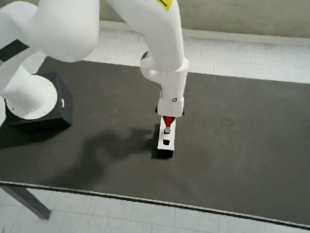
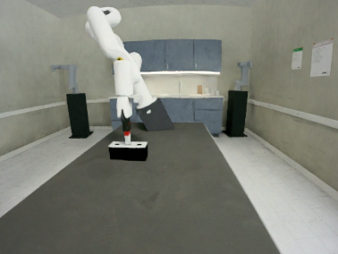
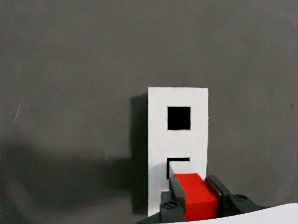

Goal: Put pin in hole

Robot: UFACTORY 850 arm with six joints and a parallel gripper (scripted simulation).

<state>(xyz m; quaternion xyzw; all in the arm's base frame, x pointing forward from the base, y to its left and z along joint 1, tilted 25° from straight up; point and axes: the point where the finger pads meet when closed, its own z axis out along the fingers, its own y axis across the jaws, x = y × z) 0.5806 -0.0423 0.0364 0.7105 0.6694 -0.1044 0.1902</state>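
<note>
Now: hand 10 mm above the pin. The rest, counted from my hand: block: 130 mm below.
</note>
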